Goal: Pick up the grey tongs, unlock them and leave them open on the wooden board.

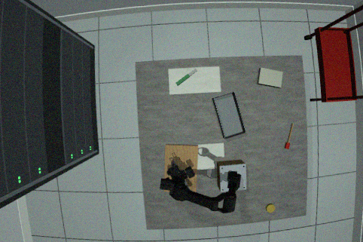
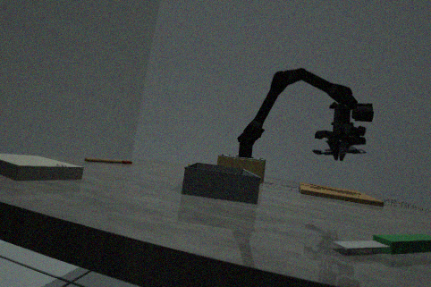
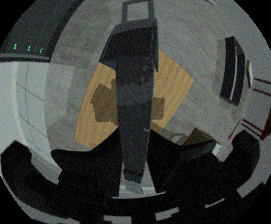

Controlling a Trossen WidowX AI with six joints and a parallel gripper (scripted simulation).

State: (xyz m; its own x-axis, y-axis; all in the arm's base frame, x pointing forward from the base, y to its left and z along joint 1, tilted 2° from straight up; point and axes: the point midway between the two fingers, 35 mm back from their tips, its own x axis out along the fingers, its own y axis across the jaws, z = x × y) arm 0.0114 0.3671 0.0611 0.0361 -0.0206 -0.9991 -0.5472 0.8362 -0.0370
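The wooden board is 12 cm below my gripper tip, 3 cm behind it and 1 cm to the right of it. Round my gripper tip: pale block: 71 cm ahead, 61 cm to the right, 12 cm below; then roasting tin: 40 cm ahead, 32 cm to the right, 10 cm below.
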